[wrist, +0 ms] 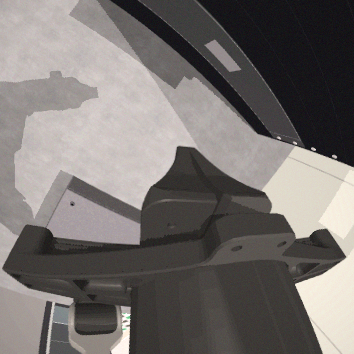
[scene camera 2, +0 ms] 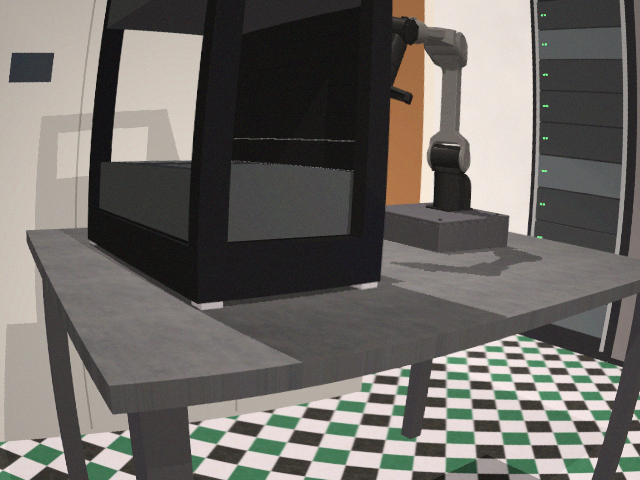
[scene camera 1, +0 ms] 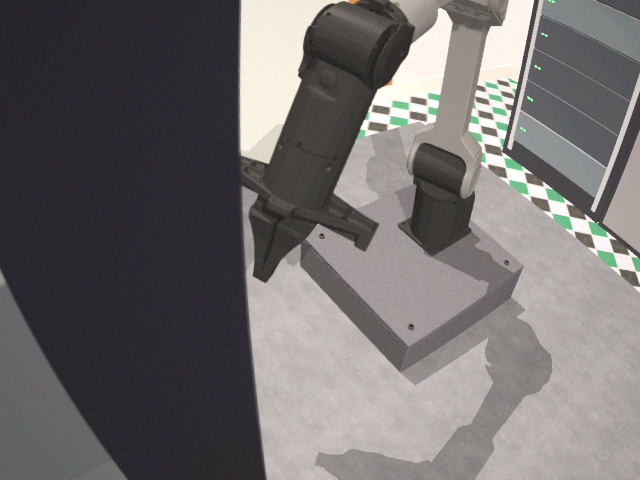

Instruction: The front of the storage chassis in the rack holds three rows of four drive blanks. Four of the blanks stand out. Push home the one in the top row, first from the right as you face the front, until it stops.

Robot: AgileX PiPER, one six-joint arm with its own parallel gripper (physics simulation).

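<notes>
The black rack (scene camera 1: 129, 206) (scene camera 2: 217, 155) (wrist: 260, 85) stands on the table. In scene camera 2 a grey box-like unit (scene camera 2: 289, 201) sits low inside it; whether this is the storage chassis I cannot tell. The chassis front, its rows and the four standing-out drive blanks cannot be made out in any view. My gripper (scene camera 1: 261, 277) (wrist: 183, 157) is shut and empty, its two fingers together in a wedge. It hangs in the air beside the rack, pointing down in scene camera 1. In scene camera 2 the rack hides the fingers, and part of the gripper's crossbar shows past the rack's post.
The arm's base stands on a grey box pedestal (scene camera 1: 413, 289) (scene camera 2: 413, 229) (wrist: 95, 220) on the grey table (scene camera 1: 330, 413) (scene camera 2: 170, 341). A tall server cabinet (scene camera 1: 615, 178) (scene camera 2: 532, 118) stands beyond the table. The arm casts shadows on the table top.
</notes>
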